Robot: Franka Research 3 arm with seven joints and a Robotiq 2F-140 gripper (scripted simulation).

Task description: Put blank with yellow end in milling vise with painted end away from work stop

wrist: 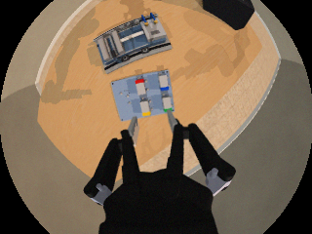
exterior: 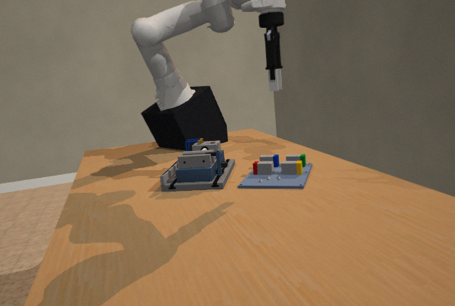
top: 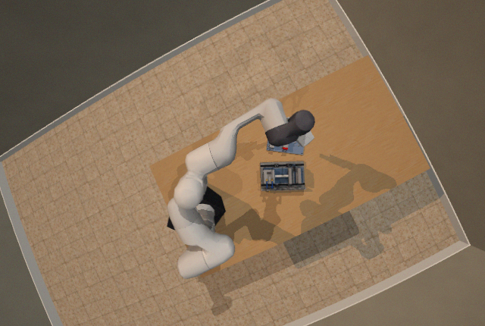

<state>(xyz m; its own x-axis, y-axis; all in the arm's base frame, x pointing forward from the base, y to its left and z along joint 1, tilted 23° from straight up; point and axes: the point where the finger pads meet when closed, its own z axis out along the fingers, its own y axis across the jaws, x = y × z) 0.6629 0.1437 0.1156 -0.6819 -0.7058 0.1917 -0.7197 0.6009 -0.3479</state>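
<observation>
Now: the yellow-ended blank 270 mm below my hand and 50 mm ahead of it. Also, from my hand: red-ended blank (270 mm below, 60 mm to the right, 10 mm behind); blue-ended blank (270 mm below, 70 mm behind); green-ended blank (270 mm below, 70 mm to the left, 10 mm behind).
</observation>
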